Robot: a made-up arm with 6 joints. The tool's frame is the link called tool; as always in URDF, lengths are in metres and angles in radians. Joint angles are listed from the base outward.
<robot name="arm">
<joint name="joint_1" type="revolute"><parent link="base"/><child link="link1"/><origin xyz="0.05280 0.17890 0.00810"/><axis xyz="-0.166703 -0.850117 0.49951"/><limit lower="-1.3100" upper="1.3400"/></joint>
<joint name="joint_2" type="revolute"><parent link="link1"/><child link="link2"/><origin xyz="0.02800 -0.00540 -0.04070"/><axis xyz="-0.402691 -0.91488 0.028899"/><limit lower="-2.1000" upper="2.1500"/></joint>
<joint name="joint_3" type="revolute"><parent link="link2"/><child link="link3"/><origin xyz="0.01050 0.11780 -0.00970"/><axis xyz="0 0 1"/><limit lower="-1.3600" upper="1.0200"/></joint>
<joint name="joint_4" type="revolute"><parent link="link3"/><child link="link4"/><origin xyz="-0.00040 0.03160 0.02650"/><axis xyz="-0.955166 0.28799 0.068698"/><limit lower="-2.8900" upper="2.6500"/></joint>
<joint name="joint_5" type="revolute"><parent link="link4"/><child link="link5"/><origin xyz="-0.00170 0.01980 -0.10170"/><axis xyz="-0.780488 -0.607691 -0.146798"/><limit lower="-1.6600" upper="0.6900"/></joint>
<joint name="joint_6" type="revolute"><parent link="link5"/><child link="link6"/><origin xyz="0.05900 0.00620 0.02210"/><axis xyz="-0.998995 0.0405 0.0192"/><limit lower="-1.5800" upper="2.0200"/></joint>
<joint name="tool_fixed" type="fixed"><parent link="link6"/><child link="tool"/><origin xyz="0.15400 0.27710 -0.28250" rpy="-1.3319 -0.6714 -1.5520"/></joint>
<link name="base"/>
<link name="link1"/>
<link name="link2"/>
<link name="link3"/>
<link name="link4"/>
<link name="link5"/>
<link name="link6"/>
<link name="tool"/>
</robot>
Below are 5 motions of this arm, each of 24 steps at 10 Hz.
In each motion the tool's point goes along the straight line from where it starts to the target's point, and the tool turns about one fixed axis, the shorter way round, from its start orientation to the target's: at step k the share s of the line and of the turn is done. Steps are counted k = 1, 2, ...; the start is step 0. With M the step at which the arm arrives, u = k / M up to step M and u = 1 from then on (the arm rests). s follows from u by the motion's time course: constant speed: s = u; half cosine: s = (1 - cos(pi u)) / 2; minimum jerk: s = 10 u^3 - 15 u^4 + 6 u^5.
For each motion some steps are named. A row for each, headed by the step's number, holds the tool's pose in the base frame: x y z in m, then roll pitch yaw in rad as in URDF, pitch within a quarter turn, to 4 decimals.
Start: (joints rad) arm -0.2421 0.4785 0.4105 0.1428 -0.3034 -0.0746
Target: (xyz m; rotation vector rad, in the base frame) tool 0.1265 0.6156 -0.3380 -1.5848 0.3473 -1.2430
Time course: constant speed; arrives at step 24
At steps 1, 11, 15, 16, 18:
1: 0.1864 0.6165 -0.4402 -1.4511 -0.7276 -1.1432
11: 0.1604 0.6161 -0.3957 -1.4631 -0.6570 -1.1012
15: 0.1499 0.6160 -0.3780 -1.4667 -0.6286 -1.0853
16: 0.1473 0.6159 -0.3735 -1.4675 -0.6215 -1.0814
18: 0.1421 0.6158 -0.3647 -1.4690 -0.6073 -1.0736

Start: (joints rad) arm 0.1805 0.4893 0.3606 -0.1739 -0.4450 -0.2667
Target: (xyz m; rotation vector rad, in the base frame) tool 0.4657 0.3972 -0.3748 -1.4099 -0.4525 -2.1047
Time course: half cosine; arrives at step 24
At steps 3, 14, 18, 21, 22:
3: 0.1361 0.7558 -0.2523 -1.0590 -0.4017 -1.0700
14: 0.3387 0.5354 -0.3276 -0.7714 -0.9683 -1.5867
18: 0.4155 0.4518 -0.3561 -0.4253 -1.1224 -2.0082
21: 0.4527 0.4114 -0.3700 -0.1742 -1.1626 -2.2949
22: 0.4599 0.4036 -0.3726 -0.1205 -1.1667 -2.3554

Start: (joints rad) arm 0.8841 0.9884 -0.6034 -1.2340 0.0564 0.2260
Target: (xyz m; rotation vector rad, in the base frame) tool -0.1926 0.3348 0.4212 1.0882 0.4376 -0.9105
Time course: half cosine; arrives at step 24
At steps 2, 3, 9, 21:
2: -0.1130 0.6609 0.3071 0.7742 0.2954 -1.1559
3: -0.1147 0.6539 0.3096 0.7741 0.3062 -1.1464
9: -0.1366 0.5642 0.3410 0.7833 0.4451 -1.0198
21: -0.1895 0.3474 0.4168 0.9073 0.7645 -0.6485

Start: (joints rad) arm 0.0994 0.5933 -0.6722 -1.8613 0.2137 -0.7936
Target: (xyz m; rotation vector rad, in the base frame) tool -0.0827 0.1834 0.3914 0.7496 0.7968 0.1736
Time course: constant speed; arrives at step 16
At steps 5, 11, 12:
5: -0.1154 0.2576 0.3920 1.1039 0.6017 0.0055
11: -0.0976 0.2171 0.3917 1.0278 0.6070 0.2906
12: -0.0946 0.2104 0.3916 1.0153 0.6096 0.3382

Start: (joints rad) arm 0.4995 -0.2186 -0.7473 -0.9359 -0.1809 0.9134
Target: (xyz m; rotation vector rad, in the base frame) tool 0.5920 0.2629 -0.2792 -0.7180 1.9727 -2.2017
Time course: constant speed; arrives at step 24
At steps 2, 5, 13, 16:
2: 0.5529 0.5020 -0.1565 -1.0120 -0.3917 -2.2940
5: 0.5582 0.4694 -0.1732 -1.0788 -0.3641 -2.3515
13: 0.5725 0.3824 -0.2178 -1.2612 -0.3089 -2.5107
16: 0.5778 0.3498 -0.2346 -1.3309 -0.2955 -2.5721

